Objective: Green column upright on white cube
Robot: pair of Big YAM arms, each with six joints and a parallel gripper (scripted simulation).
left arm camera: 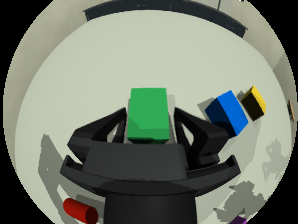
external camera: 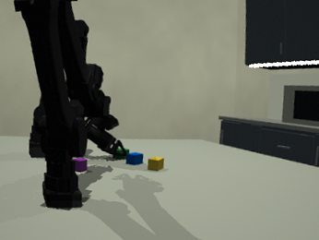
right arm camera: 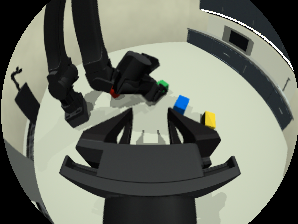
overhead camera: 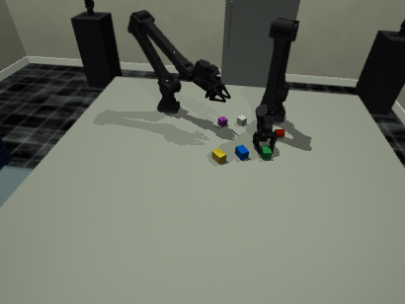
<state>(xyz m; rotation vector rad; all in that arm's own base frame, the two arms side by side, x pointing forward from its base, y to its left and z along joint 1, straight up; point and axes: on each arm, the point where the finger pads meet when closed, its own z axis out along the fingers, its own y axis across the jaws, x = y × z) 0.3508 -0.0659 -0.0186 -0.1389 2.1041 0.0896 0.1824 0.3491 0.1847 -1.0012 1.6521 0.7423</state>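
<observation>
The green column lies right at my left hand. Round my left hand: red block: 170 mm behind, 80 mm to the left; yellow block: 60 mm ahead, 220 mm to the right; blue block: 20 mm ahead, 110 mm to the right.
</observation>
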